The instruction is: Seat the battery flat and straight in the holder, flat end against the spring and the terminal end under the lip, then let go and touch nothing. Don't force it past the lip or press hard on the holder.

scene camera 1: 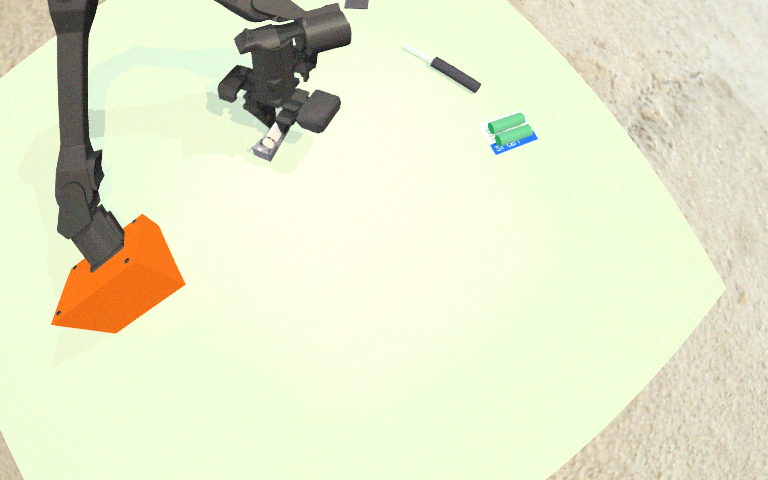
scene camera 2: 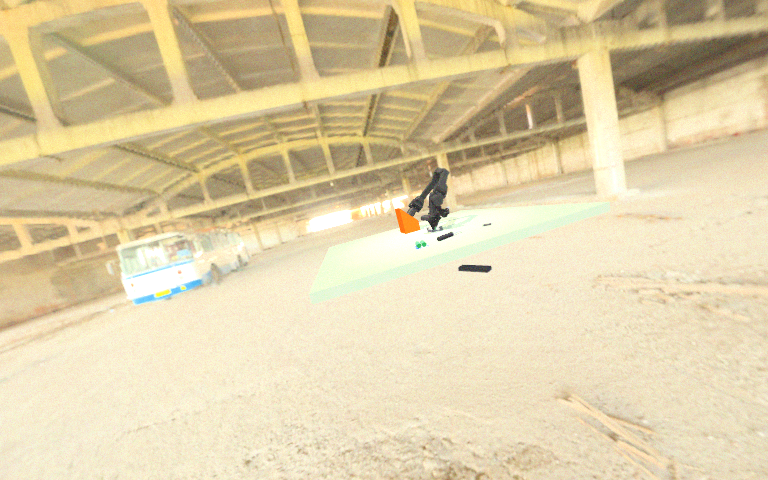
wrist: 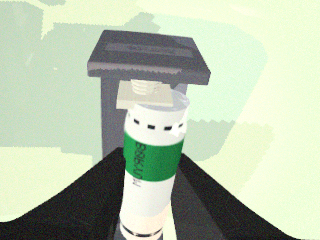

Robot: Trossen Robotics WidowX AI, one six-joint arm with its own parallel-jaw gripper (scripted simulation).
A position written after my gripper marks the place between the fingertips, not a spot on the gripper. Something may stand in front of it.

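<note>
I can see my gripper (scene camera 1: pixel 279 130) in the scene. The wrist view takes in the gripper (wrist: pixel 149 160) too.
</note>
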